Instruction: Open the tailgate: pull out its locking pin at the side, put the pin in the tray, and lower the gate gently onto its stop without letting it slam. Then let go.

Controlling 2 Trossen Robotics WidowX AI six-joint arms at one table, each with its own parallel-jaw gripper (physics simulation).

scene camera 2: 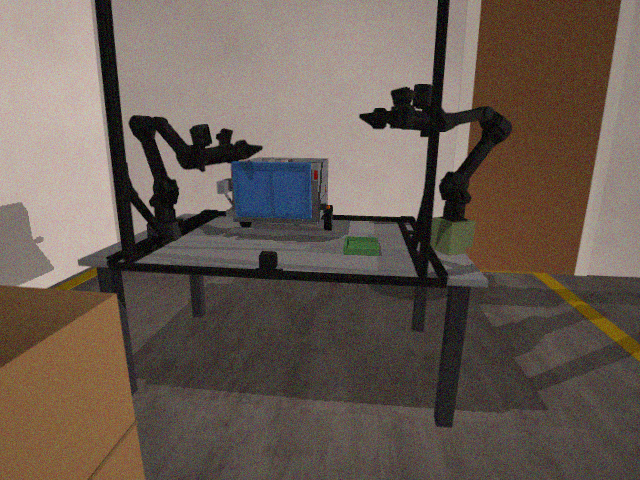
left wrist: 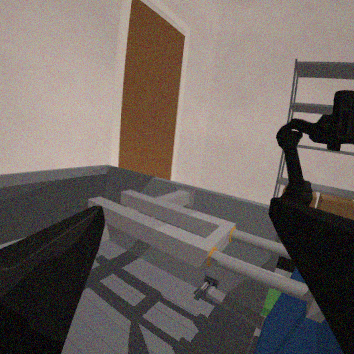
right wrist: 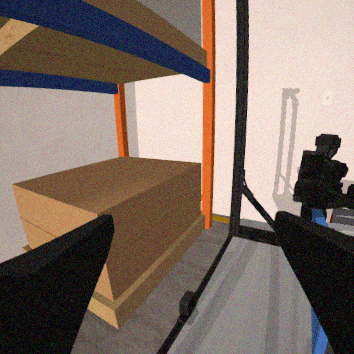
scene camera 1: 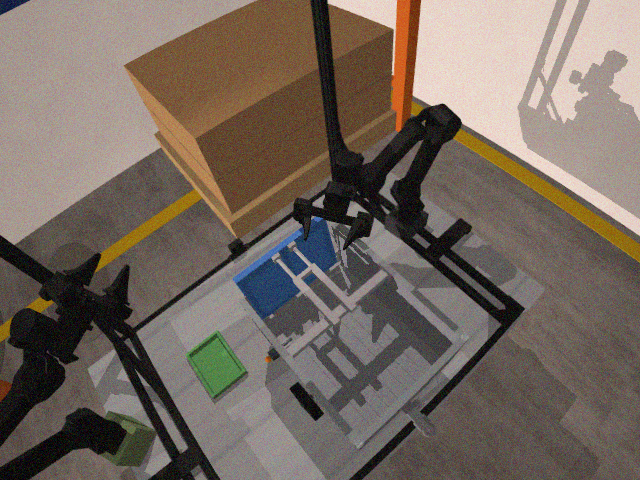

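Where they show: left gripper, fingertip midpoint: point(scene camera 2: 258, 148) point(left wrist: 187, 210) point(scene camera 1: 324, 244); right gripper, fingertip midpoint: point(scene camera 2: 366, 115) point(right wrist: 194, 221) point(scene camera 1: 113, 259); left arm's base at its link origin: point(scene camera 2: 165, 221) point(scene camera 1: 407, 215); right arm's base at its link origin: point(scene camera 2: 453, 219) point(scene camera 1: 111, 437).
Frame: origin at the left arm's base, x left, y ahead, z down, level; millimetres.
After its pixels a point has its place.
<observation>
The blue tailgate point(scene camera 1: 266, 291) @(y 495, x -77, z -130 mm) point(scene camera 2: 272, 191) @(y 413, x -84, z -127 mm) point(left wrist: 287, 320) @(y 441, x -74, z -145 mm) stands upright at the end of the grey trailer box point(scene camera 1: 405, 361) @(y 380, x 277, z -34 mm). Two pale rods point(scene camera 1: 310, 297) @(y 455, x 57, z -225 mm) point(left wrist: 257, 272) @(y 389, x -32, z -221 mm) run from a frame inside the box to it. A small orange-tipped part point(scene camera 1: 268, 359) @(y 606, x 30, z -62 mm) point(scene camera 2: 328, 207) @(y 607, x 21, z -55 mm) sits low at the box's side near the gate; the locking pin cannot be made out for certain. The green tray point(scene camera 1: 217, 365) @(y 720, x -107, z 55 mm) point(scene camera 2: 361, 246) @(y 720, x -115, z 55 mm) lies empty beside the trailer. My left gripper point(scene camera 1: 326, 241) @(y 354, x 7, z -265 mm) point(scene camera 2: 261, 148) @(y 354, x 7, z -265 mm) point(left wrist: 187, 210) @(y 354, x 7, z -265 mm) is open and empty, just above the gate's top edge. My right gripper point(scene camera 1: 112, 262) @(y 705, x -250, z -370 mm) point(scene camera 2: 361, 117) @(y 705, x -250, z -370 mm) point(right wrist: 194, 221) @(y 705, x -250, z -370 mm) is open and empty, high beyond the tray.
Black rails point(scene camera 2: 341, 276) @(y 638, x -381, z 72 mm) edge the grey table, and a black post point(scene camera 1: 325, 77) @(y 14, x -294, z -387 mm) point(scene camera 2: 440, 62) @(y 859, x -405, z -487 mm) point(right wrist: 241, 115) @(y 15, x -294, z -437 mm) rises at either side. A large cardboard box point(scene camera 1: 268, 155) point(right wrist: 150, 225) stands on the floor beyond the table. A green block point(scene camera 1: 131, 441) @(y 997, x -78, z -35 mm) point(scene camera 2: 453, 236) @(y 1012, x -178, z -1 mm) sits by the right arm's base.
</observation>
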